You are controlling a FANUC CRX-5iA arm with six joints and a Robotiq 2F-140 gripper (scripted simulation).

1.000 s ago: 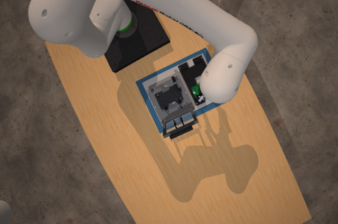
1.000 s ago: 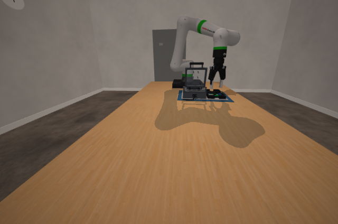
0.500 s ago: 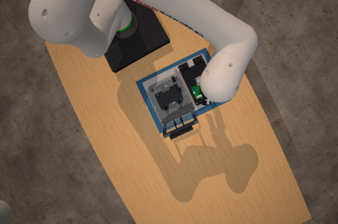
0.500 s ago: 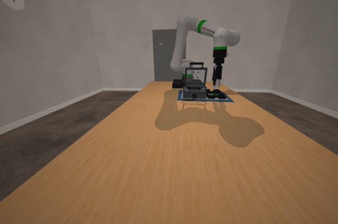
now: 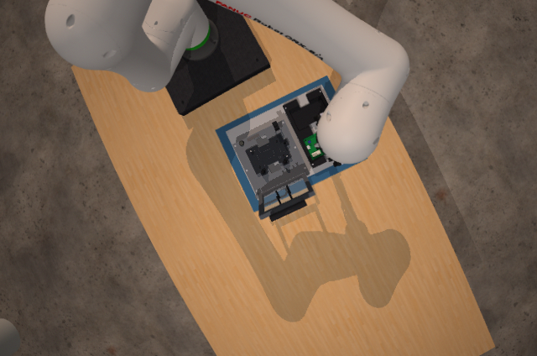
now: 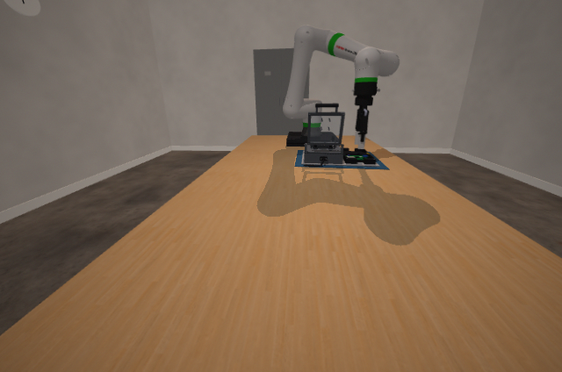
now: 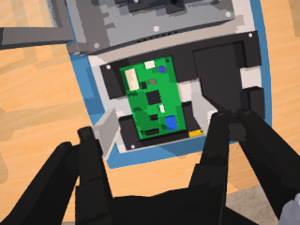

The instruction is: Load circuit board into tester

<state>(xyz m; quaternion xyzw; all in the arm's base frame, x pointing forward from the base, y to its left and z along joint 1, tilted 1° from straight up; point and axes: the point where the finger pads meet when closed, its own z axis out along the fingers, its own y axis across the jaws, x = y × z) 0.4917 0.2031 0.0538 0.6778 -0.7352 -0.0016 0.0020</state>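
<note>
The green circuit board lies 8 cm below my hand. Also, from my hand: clear lid 17 cm to the right, 8 cm ahead, 8 cm above; black latch hook 11 cm to the right, 11 cm behind, 1 cm below; tester 13 cm to the right, 2 cm above, 1 cm behind.
</note>
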